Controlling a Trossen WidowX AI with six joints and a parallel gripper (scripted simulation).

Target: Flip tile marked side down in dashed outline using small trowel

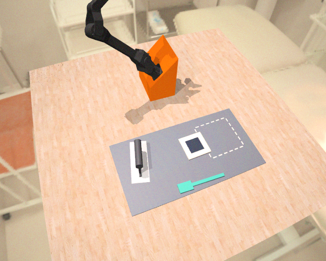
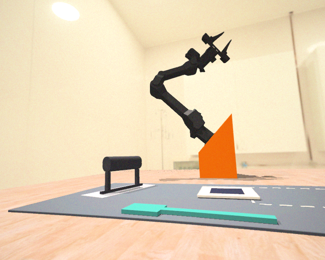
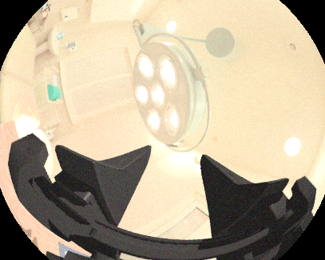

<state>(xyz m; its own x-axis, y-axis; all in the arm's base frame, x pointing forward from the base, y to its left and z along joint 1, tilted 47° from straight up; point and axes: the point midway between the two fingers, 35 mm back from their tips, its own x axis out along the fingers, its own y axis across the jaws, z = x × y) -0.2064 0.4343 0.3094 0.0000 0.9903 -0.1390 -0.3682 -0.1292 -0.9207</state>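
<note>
My gripper tip is now 530 mm short of the black-handled tool, 280 mm to the left of it and 670 mm above it. From my gripper tip the other things lie so: white tile 550 mm ahead, 30 mm to the right, 700 mm below; grey mat 580 mm ahead, 70 mm to the right, 730 mm below; teal trowel 720 mm ahead, 90 mm to the right, 700 mm below.
</note>
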